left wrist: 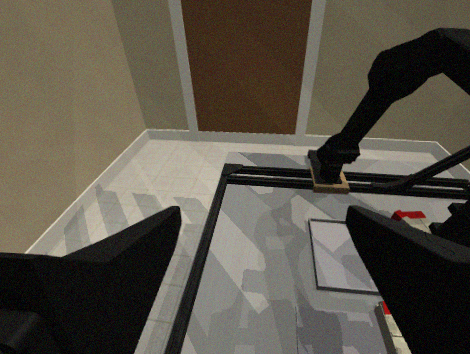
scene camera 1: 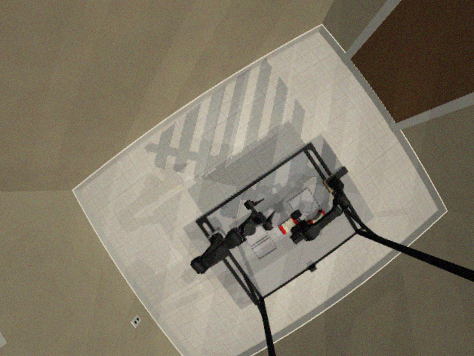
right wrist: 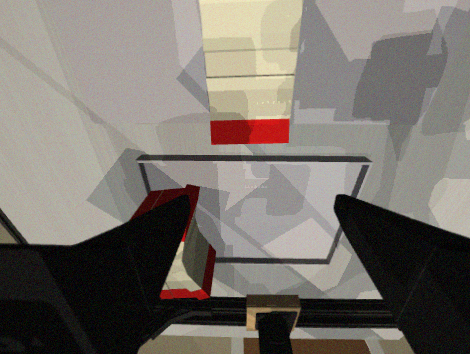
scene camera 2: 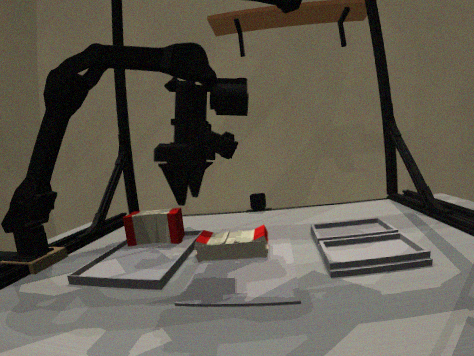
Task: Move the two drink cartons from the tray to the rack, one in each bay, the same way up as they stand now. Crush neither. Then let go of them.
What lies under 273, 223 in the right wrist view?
A grey tray.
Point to a grey tray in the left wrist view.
338, 267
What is the left gripper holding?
Nothing.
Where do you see a pale mat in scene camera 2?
259, 281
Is the right gripper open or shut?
Open.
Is the left gripper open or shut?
Open.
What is the right gripper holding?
Nothing.
